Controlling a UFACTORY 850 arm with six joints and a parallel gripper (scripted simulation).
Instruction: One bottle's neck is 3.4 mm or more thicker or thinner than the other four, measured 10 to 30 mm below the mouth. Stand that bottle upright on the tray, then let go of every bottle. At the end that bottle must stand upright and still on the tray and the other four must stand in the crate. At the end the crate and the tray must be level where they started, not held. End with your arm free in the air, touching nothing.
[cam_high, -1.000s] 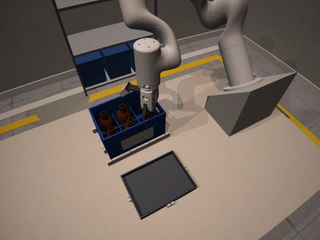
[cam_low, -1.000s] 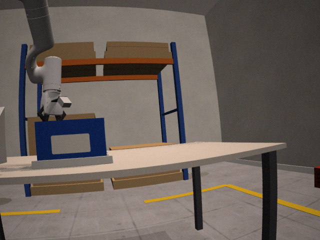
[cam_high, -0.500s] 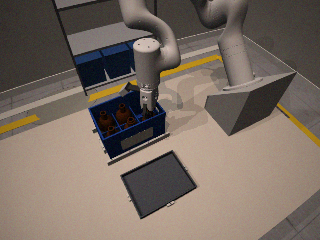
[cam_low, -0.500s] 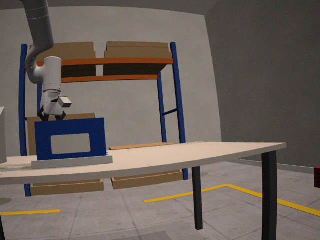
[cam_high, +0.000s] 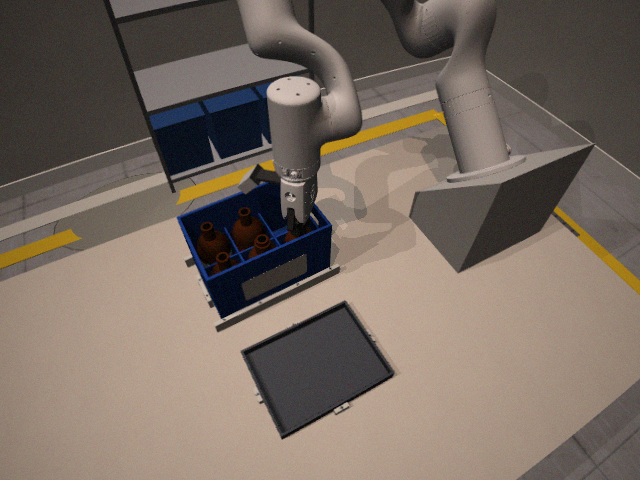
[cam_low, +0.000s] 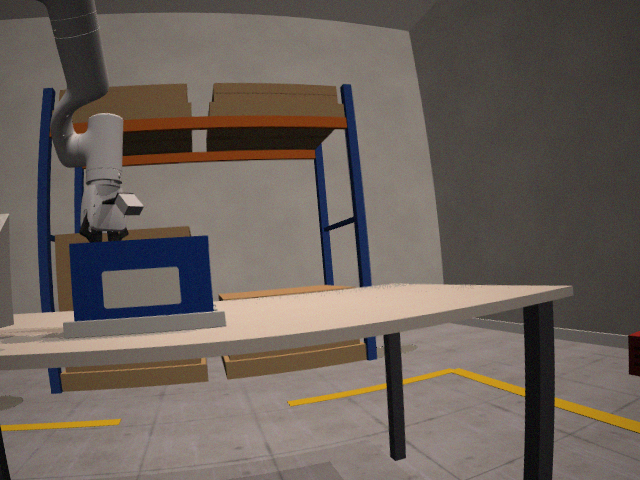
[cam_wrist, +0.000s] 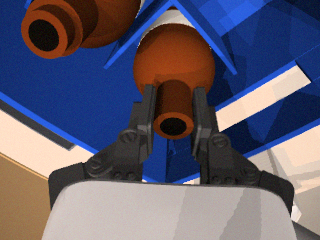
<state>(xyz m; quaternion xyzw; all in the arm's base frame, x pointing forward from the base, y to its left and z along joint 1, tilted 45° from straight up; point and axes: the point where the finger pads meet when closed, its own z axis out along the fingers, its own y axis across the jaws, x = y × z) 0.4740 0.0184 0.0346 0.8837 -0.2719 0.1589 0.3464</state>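
Now: hand 90 mm short of the brown bottle, 20 mm to the right of it and 70 mm above it. From my hand the other things lie so: dark grey tray: 60 mm ahead, 250 mm to the left, 150 mm below; crate: 90 mm ahead, 30 mm to the right, 70 mm below.
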